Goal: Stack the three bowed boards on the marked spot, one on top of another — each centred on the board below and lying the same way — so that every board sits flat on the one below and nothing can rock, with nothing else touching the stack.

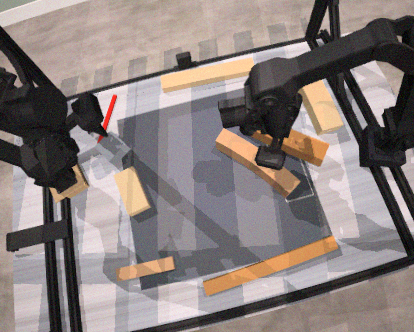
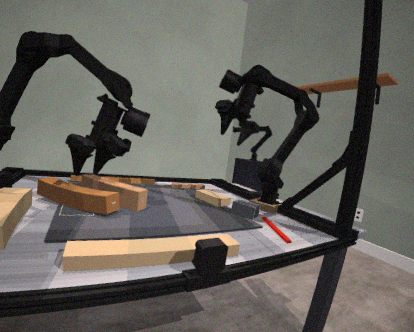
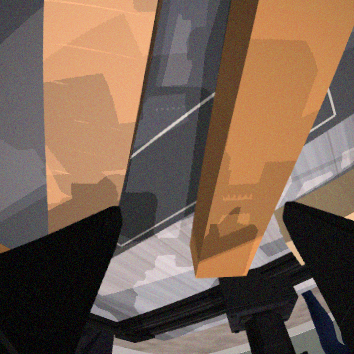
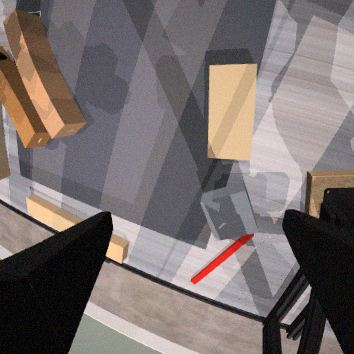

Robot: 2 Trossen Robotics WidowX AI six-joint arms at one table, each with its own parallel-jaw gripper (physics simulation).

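Frame: origin at the left arm's base, x left, y back, z up, level; metres.
Seen in the pictures: left gripper, fingertip midpoint: [image 1: 283, 143] [image 2: 85, 174] [image 3: 202, 212]; right gripper, fingertip midpoint: [image 1: 91, 146] [image 2: 230, 140] [image 4: 198, 219]; left arm's base, origin of the base link: [image 1: 386, 143] [image 3: 261, 317]; right arm's base, origin of the base link: [image 1: 64, 179] [image 2: 268, 201] [image 4: 344, 208].
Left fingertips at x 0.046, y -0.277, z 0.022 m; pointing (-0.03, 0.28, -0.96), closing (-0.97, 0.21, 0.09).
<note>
Pixels of each thing's top centre, then the offset from my left fingertips to it.
- darker orange bowed board, middle of its top: [image 3: 263, 173] [image 1: 284, 133] [image 2: 77, 185] dy +0.004, dx -0.042, dz -0.022 m
- lighter orange bowed board, middle of its top: [image 3: 72, 107] [image 4: 29, 69] [image 1: 256, 159] [image 2: 112, 181] dy -0.063, dx +0.044, dz -0.020 m
- pale bowed board, middle of its top: [image 2: 2, 198] [image 1: 315, 89] dy +0.088, dx -0.198, dz -0.029 m
- long pale beam, middle of its top: [image 2: 160, 244] [image 4: 68, 228] [image 1: 207, 72] dy -0.238, dx -0.247, dz -0.055 m
- long orange beam, middle of its top: [image 1: 271, 265] [image 2: 115, 176] dy +0.000, dx +0.296, dz -0.052 m
- short orange piece, middle of its top: [image 1: 144, 269] [image 2: 188, 184] dy -0.306, dx +0.351, dz -0.058 m
- pale block, middle of its top: [image 4: 230, 113] [image 1: 130, 189] [image 2: 213, 193] dy -0.385, dx +0.159, dz -0.046 m
- grey block, middle of its top: [image 4: 227, 218] [image 1: 109, 144] [image 2: 247, 201] dy -0.475, dx +0.040, dz -0.035 m
- red stick, middle of its top: [image 4: 218, 260] [image 2: 275, 227] [image 1: 107, 118] dy -0.531, dx -0.063, dz -0.074 m
The darker orange bowed board [image 1: 305, 146] [image 2: 80, 197] [image 3: 265, 125] [image 4: 20, 107] lies slantwise across the white outline of the marked spot [image 1: 300, 198] [image 3: 173, 125]. The lighter orange bowed board [image 1: 255, 160] [image 2: 127, 192] [image 3: 95, 40] [image 4: 45, 80] lies beside it, a narrow gap apart, near the outline's edge. The pale bowed board [image 1: 320, 107] [image 2: 10, 215] lies off the dark mat, beyond the darker one. My left gripper [image 2: 87, 172] [image 3: 202, 212] is open and empty, pointing down low over the two orange boards; the darker board shows between its fingertips. My right gripper [image 2: 231, 138] [image 4: 198, 219] is open and empty, high above the table.
A long pale beam [image 1: 207, 75] [image 2: 125, 250], a long orange beam [image 1: 270, 265] and a short orange piece [image 1: 145, 268] lie around the mat's sides. A pale block [image 1: 131, 192] [image 4: 232, 112], a grey block [image 4: 230, 212] and a red stick [image 1: 109, 117] [image 4: 222, 259] lie near the right arm.
</note>
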